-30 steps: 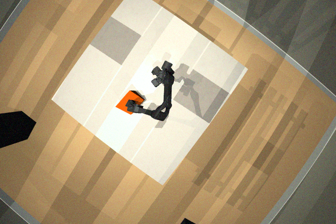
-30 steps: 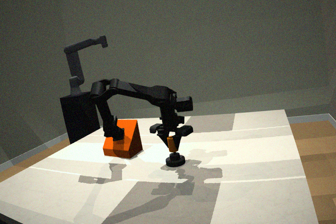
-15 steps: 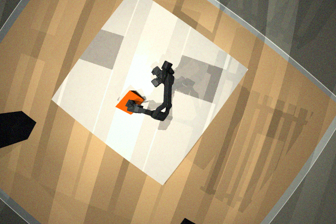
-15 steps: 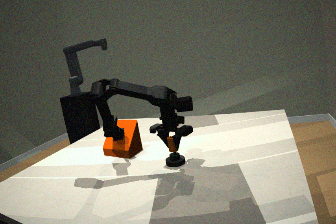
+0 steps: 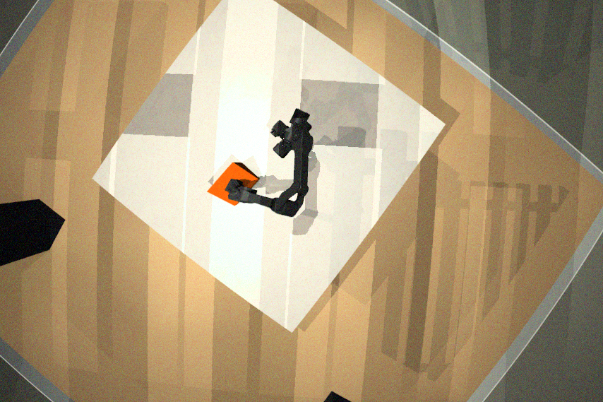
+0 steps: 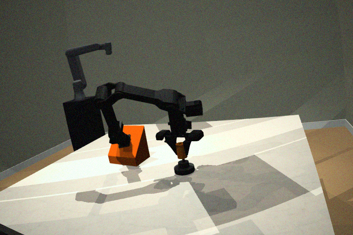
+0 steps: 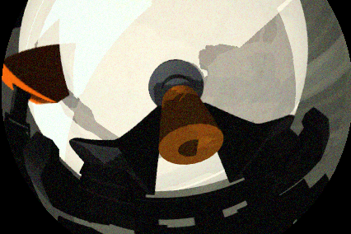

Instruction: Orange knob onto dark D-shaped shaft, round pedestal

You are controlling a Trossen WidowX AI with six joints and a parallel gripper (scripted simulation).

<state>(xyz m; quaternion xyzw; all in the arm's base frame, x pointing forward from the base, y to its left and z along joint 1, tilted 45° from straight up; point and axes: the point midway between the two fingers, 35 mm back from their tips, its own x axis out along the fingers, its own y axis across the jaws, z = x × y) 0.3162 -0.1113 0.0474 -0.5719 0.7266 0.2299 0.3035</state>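
The orange knob is 2 cm above my gripper tip. Also, from my gripper tip: round dark pedestal 4 cm below.
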